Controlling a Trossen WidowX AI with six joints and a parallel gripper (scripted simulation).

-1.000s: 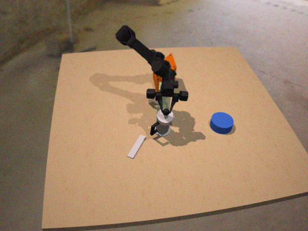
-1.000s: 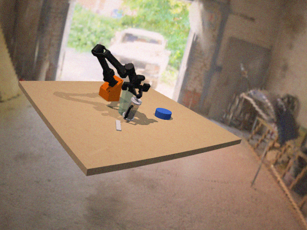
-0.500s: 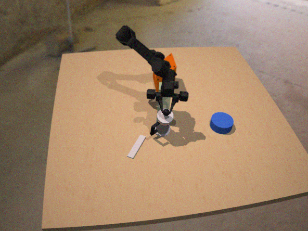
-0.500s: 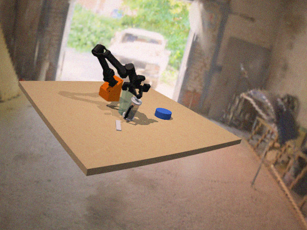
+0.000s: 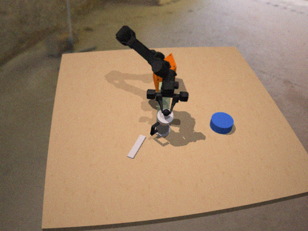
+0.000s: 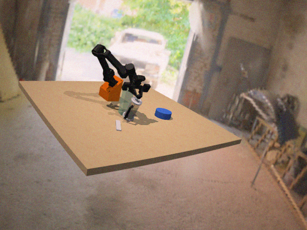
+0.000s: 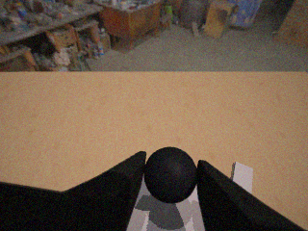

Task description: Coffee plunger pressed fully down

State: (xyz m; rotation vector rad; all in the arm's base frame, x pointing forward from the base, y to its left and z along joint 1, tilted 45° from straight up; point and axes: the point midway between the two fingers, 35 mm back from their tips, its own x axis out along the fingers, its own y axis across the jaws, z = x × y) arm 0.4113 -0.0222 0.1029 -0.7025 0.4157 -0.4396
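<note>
Right now the coffee press is 9 cm below my gripper tip, 3 cm behind it and 1 cm to the right of it.
</note>
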